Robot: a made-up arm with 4 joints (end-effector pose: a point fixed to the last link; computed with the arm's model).
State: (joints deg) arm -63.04 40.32 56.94 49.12
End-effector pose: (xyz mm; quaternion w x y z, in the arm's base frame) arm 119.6 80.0 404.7 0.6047 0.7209 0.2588 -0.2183
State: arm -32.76 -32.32 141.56 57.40
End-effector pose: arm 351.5 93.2 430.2 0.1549 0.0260 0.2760 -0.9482
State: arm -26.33 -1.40 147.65 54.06
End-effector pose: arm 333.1 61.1 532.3 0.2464 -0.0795 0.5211 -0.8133
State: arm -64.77 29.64 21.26 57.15
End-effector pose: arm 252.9 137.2 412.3 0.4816 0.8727 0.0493 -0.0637
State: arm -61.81 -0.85 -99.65 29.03
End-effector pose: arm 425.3 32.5 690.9 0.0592 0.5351 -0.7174 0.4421
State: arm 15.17 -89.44 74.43 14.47
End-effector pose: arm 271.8 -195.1 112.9 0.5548 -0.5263 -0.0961 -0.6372
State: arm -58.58 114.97 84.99 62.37
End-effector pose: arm 8.2 -213.6 494.0 0.4541 0.3942 0.7898 0.1209
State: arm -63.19 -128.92 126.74 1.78
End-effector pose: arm 346.4 -150.2 366.7 0.0791 0.0624 0.1462 0.9841
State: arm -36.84 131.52 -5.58 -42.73
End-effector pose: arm 207.2 -35.1 650.1 0.3712 0.9072 0.0438 -0.1932
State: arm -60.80 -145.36 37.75 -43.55
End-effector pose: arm 120.8 -317.5 454.1 0.0061 0.7656 0.3540 0.5371
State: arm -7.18 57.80 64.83 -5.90
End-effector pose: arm 280.4 7.0 388.1 0.7358 0.4224 0.4479 -0.2822
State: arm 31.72 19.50 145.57 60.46
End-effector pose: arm 550.6 11.0 296.2 0.0510 0.3972 -0.6818 0.6122
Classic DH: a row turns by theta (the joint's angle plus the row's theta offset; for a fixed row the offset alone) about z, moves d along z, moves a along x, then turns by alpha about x. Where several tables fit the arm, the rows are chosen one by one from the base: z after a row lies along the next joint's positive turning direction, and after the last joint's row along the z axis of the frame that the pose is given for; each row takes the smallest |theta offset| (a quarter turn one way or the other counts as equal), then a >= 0, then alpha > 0; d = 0 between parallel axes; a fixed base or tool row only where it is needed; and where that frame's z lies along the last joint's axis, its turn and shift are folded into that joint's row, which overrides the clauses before.
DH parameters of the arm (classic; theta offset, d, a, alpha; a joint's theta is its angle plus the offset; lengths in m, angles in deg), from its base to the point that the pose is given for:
base (fixed): 0 0.217 0.1668 -90
joint 1: -90 -0.1411 0.0866 -90
joint 2: 0 0.336 -0.0609 90
joint 3: 0 0.1591 -0.1356 -90
joint 4: -62.15 -0.093 -0.0423 -124.72
tool (fixed): -136.53 -0.0565 0 0

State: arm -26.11 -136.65 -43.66 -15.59
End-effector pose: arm 470.3 -398.9 559.2 0.4622 -0.6070 -0.5931 0.2572
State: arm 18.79 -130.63 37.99 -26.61
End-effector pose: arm 367.2 -345.0 261.2 0.4318 -0.8539 -0.2850 -0.0556
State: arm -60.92 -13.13 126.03 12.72
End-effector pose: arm 135.7 35.8 476.1 0.6680 0.0983 0.2678 -0.6873
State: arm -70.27 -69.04 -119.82 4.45
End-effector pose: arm 402.2 -102.6 703.7 0.0992 -0.0450 -0.7936 0.5986
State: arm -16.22 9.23 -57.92 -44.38
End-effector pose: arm 621.9 -4.8 249.8 0.4992 0.2502 -0.7650 -0.3208
